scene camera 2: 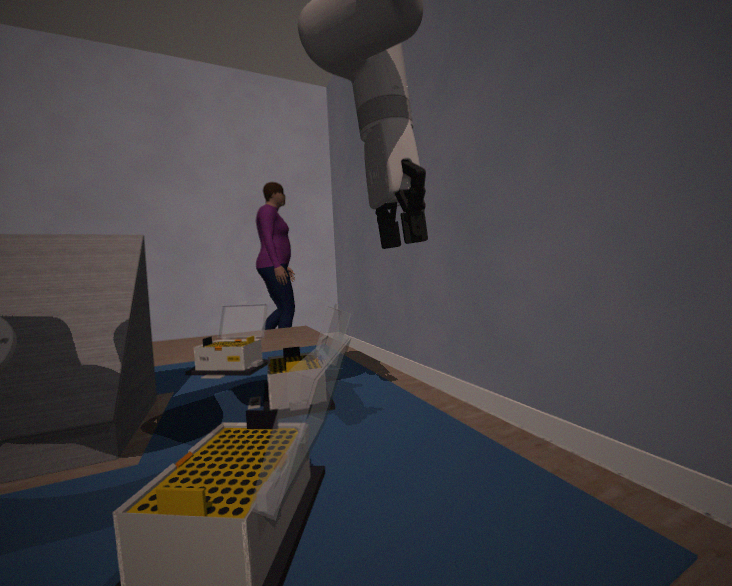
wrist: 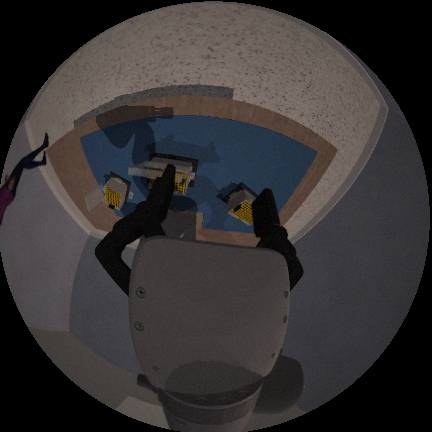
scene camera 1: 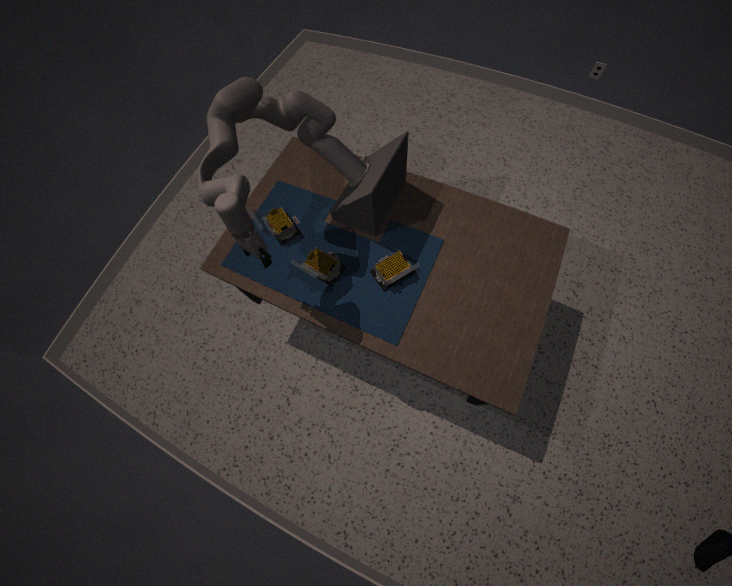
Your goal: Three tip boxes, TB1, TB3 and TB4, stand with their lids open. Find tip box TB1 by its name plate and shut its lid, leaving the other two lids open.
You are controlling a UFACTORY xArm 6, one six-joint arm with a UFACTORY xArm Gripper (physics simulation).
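Places are measured from the arm's base along level axes (x ahead, y left, z up), in metres.
Pixels of known places: gripper, between the fingertips: (scene camera 2: 402,245) (wrist: 218,185) (scene camera 1: 259,259); arm's base, origin of its link: (scene camera 1: 360,175).
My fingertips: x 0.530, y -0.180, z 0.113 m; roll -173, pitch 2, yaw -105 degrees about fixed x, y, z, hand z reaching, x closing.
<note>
For each thing: its top centre in the pictures, then the offset to it from my fingertips. Level surfaces: height alone.
- middle box, centre of its top: (scene camera 2: 293,353) (wrist: 164,183) (scene camera 1: 320,260) dx -0.127, dy +0.149, dz -0.166 m
- far box, centre of its top: (scene camera 2: 228,337) (scene camera 1: 392,264) (wrist: 110,200) dx -0.196, dy +0.429, dz -0.166 m
- blue mat, height of its surface: dz -0.241 m
- wooden table, height of its surface: dz -0.243 m
Three white tip boxes with yellow racks stand with clear lids open. The box nearest scene camera 2 (scene camera 1: 279,221) (scene camera 2: 183,549) (wrist: 244,212) shows no readable name plate. The middle box (scene camera 1: 321,262) (scene camera 2: 293,394) (wrist: 182,187) shows no readable plate either. The far box (scene camera 1: 392,267) (scene camera 2: 213,361) (wrist: 114,198) has a small plate that seems to read TB3. I cannot tell which of the other two is TB1. My gripper (scene camera 1: 255,255) (scene camera 2: 402,238) (wrist: 218,185) is open and empty, high above the end of the mat by the nearest box.
The boxes stand on a blue mat (scene camera 1: 381,317) (scene camera 2: 427,488) (wrist: 260,145) on a wooden table (scene camera 1: 488,293). A grey wedge-shaped block (scene camera 1: 372,195) (scene camera 2: 67,366) bears the arm's base beside the mat. A person (scene camera 2: 274,244) stands beyond the table.
</note>
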